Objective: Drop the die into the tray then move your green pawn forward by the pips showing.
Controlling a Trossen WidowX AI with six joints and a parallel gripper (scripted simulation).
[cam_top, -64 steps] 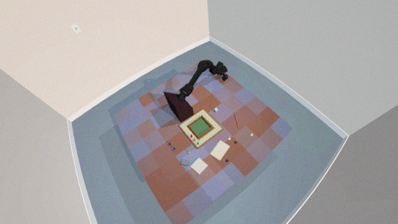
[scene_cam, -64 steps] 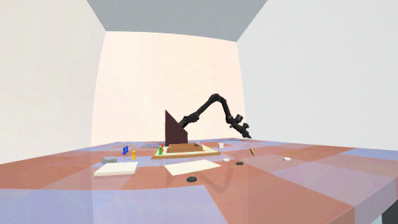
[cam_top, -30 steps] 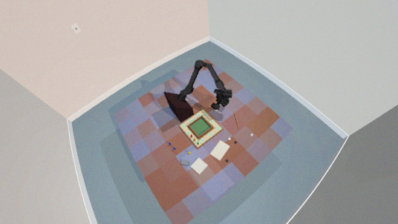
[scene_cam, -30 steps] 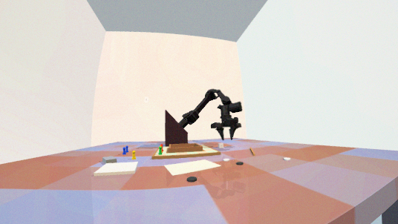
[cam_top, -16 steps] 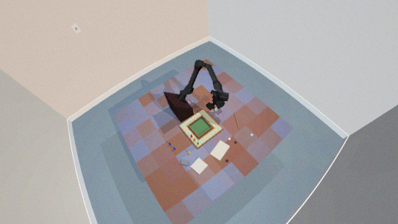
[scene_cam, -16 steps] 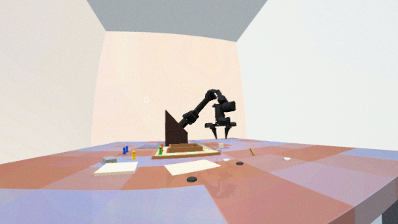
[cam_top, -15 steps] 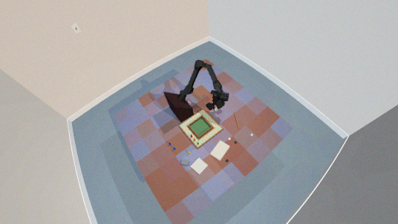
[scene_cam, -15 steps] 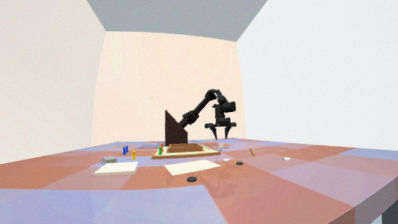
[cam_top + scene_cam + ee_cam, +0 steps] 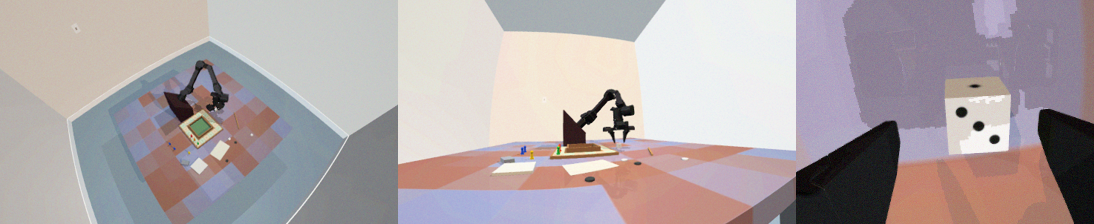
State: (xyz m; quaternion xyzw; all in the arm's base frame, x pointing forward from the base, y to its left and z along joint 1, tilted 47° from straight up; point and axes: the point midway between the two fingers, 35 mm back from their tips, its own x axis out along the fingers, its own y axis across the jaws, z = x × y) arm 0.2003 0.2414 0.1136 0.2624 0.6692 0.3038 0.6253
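Now: gripper tip 10 mm above the white die. The rest, counted from my gripper tip: orange pawn (330 mm to the right, 150 mm ahead); then thin stick (200 mm ahead, 90 mm to the left, 20 mm below); then red pawn (330 mm to the right, 110 mm ahead).
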